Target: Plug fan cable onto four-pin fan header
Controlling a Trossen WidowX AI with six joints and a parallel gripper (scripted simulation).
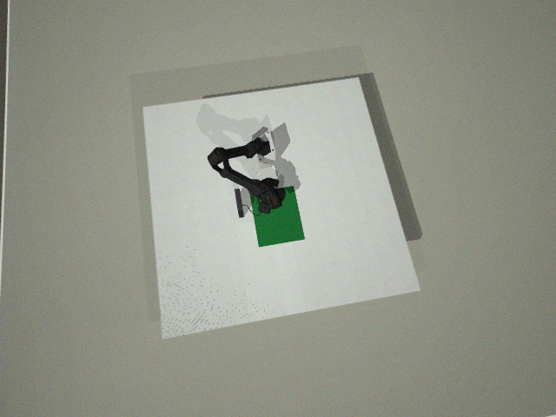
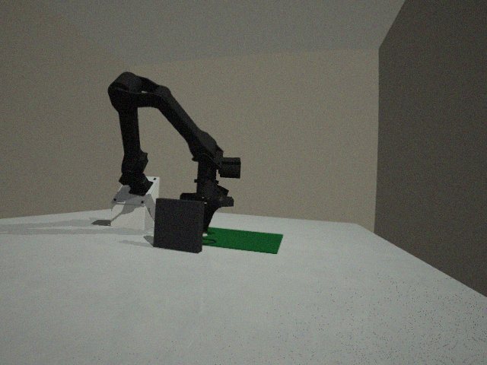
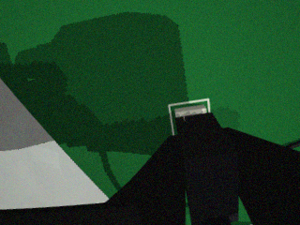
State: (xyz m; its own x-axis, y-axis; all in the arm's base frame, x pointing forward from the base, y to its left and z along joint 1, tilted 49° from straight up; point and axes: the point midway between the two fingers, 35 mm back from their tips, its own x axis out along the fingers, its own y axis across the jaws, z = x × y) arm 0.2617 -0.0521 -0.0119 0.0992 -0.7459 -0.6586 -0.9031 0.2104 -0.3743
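The green board is 8 cm ahead of my gripper tip, 3 cm to the left of it and 4 cm below it. Round my gripper tip: dark fan: 15 cm to the right, 3 cm above; then dark plug: 1 cm to the right, 1 cm above.
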